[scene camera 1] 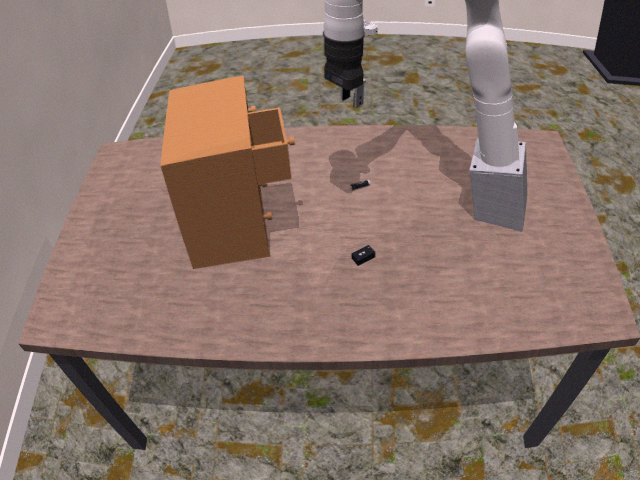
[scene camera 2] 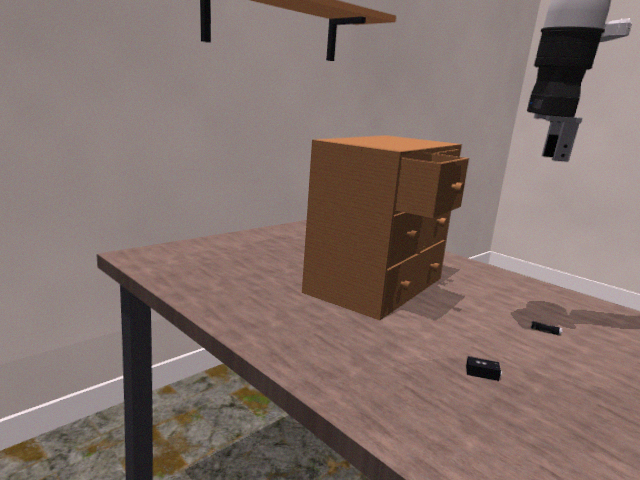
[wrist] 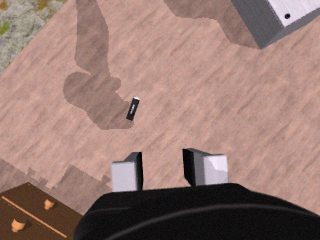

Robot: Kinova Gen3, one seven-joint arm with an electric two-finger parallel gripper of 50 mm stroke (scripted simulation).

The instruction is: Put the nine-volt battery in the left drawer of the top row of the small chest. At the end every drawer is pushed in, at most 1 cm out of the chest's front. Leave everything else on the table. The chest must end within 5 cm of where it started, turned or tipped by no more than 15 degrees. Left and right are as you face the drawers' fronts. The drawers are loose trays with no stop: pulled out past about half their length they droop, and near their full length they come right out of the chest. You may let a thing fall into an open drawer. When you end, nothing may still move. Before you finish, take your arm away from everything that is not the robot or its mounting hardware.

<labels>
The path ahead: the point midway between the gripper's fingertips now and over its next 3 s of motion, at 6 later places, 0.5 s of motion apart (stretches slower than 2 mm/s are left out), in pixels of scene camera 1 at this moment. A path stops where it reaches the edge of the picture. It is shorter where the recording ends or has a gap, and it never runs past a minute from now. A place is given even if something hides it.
My gripper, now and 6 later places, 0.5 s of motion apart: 351,101; 336,122; 327,151; 329,184; 342,211; 355,226; 362,232
</labels>
